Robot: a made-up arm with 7 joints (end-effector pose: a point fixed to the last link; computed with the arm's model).
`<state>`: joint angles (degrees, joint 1 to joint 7).
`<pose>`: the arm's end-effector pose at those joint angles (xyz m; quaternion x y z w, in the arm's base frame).
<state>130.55 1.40 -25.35 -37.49 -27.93 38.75 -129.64</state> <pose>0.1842 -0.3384 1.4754 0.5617 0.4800 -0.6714 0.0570</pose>
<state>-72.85 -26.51 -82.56 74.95 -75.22 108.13 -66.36</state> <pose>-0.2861 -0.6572 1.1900 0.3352 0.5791 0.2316 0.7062</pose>
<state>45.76 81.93 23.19 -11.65 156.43 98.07 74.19</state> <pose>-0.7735 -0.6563 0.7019 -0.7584 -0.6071 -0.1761 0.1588</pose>
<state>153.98 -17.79 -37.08 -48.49 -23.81 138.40 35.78</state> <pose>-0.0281 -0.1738 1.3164 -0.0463 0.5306 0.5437 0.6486</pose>
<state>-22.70 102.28 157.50 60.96 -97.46 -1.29 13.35</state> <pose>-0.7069 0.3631 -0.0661 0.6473 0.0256 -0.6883 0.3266</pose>
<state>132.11 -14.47 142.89 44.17 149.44 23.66 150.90</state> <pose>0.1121 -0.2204 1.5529 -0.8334 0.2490 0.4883 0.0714</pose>
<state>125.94 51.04 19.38 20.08 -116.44 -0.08 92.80</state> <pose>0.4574 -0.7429 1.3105 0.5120 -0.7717 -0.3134 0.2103</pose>
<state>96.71 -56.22 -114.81 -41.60 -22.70 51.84 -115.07</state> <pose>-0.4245 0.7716 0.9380 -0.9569 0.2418 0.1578 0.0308</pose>
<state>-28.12 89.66 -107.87 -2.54 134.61 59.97 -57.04</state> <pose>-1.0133 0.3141 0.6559 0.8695 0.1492 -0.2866 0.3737</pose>
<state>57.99 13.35 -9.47 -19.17 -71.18 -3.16 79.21</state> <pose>-0.2463 -0.4793 1.5244 0.1212 -0.9555 -0.2517 0.0944</pose>
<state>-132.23 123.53 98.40 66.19 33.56 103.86 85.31</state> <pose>0.6858 0.1805 0.2035 0.0562 -0.6814 0.5143 0.5177</pose>
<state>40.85 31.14 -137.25 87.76 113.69 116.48 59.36</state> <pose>-0.0771 -0.5949 0.7463 0.4235 0.3826 0.5601 0.6004</pose>
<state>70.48 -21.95 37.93 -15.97 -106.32 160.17 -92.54</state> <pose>0.1306 0.0722 1.4743 0.9616 0.2706 -0.0382 0.0254</pose>
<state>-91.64 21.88 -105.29 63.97 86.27 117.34 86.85</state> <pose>-0.4787 0.3283 1.0661 0.5834 0.1650 -0.4507 0.6553</pose>
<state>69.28 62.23 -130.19 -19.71 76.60 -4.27 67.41</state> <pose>-0.2652 -0.9267 1.2002 -0.3171 0.9399 0.1122 0.0591</pose>
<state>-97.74 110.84 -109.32 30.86 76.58 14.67 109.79</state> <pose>-0.3745 0.8823 0.1307 0.0599 0.5892 -0.4677 0.6561</pose>
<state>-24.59 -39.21 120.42 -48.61 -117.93 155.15 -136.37</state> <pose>0.2798 -0.6604 1.0808 -0.6322 0.3743 0.1669 0.6575</pose>
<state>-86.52 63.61 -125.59 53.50 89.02 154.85 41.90</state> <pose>-0.4124 0.5972 0.6808 0.5083 -0.4892 -0.2561 0.6608</pose>
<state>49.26 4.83 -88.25 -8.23 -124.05 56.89 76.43</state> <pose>0.0140 0.1564 1.6532 -0.9277 -0.3308 0.1578 0.0712</pose>
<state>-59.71 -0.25 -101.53 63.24 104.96 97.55 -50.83</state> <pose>-0.4889 -0.2618 1.2077 -0.9407 -0.2339 -0.0768 0.2334</pose>
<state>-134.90 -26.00 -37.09 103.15 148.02 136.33 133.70</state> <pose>-0.4754 -0.2925 0.6693 0.2634 -0.2364 -0.4599 0.8144</pose>
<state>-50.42 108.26 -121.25 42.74 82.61 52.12 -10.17</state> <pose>-0.8209 0.2590 0.0687 0.7282 0.3939 0.0664 0.5569</pose>
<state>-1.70 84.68 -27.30 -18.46 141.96 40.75 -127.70</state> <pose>-1.0464 0.1390 0.6723 0.7476 -0.1760 -0.0896 0.6341</pose>
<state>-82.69 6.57 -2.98 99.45 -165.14 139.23 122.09</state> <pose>0.2054 -0.3790 1.0642 0.0377 -0.4015 0.3294 0.8538</pose>
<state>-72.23 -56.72 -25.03 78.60 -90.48 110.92 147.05</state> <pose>0.1867 -0.9366 0.6240 -0.2417 -0.7059 -0.2627 0.6117</pose>
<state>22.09 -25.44 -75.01 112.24 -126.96 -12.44 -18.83</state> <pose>0.6259 -0.4283 0.8625 -0.1084 0.7581 -0.0189 0.6428</pose>
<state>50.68 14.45 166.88 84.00 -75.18 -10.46 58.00</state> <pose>-0.5249 -0.4956 1.1192 -0.3319 0.2546 -0.7594 0.4983</pose>
